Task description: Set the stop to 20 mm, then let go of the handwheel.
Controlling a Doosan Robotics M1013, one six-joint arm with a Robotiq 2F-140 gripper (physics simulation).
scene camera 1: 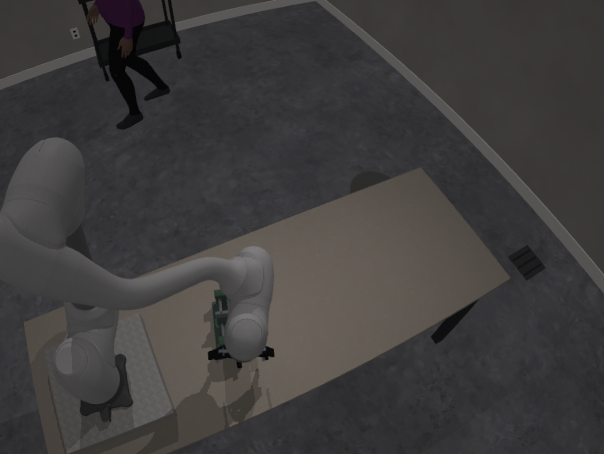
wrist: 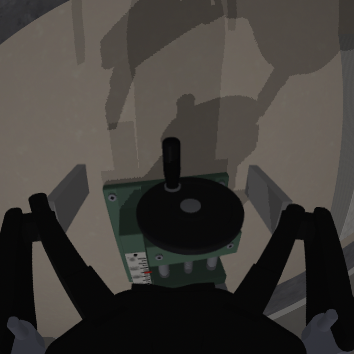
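Pixels of known places: gripper, between the fingertips: [wrist: 167, 178]; arm's base, origin of its link: [scene camera 1: 103, 385].
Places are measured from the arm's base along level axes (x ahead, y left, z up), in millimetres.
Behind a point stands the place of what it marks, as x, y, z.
Observation:
The black handwheel [wrist: 212, 225] {443, 2, 52} is a round disc on the green stop unit [wrist: 116, 215] {540, 47, -39} [scene camera 1: 219, 330] {425, 108, -39}. Its upright black handle [wrist: 171, 162] {463, -33, 1} stands at the wheel's upper left rim in the wrist view. A white scale [wrist: 135, 262] {529, 88, 6} with a red pointer [wrist: 147, 272] {520, 111, 8} shows at the unit's lower left; its numbers are too small and dark to read. My gripper [wrist: 167, 178] {470, -26, 15} [scene camera 1: 241, 353] {470, -26, 15} is wide open, one finger on each side of the handwheel, touching neither the wheel nor the handle. In the scene view the arm hides the handwheel.
The unit stands on a long wooden table [scene camera 1: 350, 260] {965, 244, -49}. The arm's base sits on a light block [scene camera 1: 150, 380] {162, -20, -2} at the table's left end. A person [scene camera 1: 122, 45] stands on the floor near a dark cart [scene camera 1: 102, 63] at the back left.

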